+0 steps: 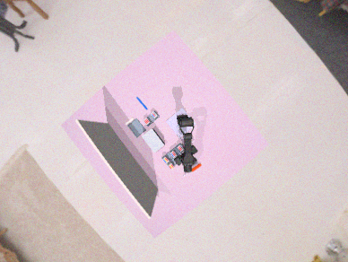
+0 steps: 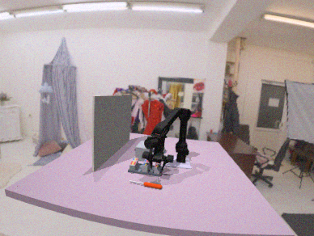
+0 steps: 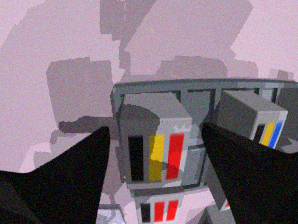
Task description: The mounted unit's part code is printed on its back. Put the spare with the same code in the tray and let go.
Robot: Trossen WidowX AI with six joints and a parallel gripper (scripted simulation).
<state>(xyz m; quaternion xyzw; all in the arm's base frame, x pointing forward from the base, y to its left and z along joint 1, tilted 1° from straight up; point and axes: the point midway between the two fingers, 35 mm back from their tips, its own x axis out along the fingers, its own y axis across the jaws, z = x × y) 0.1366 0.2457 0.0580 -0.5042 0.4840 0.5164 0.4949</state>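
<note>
My gripper tip is 10 mm to the left of the grey spare block and 10 mm below it. Also, from my gripper tip: grey box-shaped unit: 220 mm to the right, 140 mm ahead, 20 mm above; then tall grey panel: 380 mm ahead, 220 mm to the right, 190 mm above; then grey tray: 400 mm to the right, 210 mm ahead, 30 mm below.
</note>
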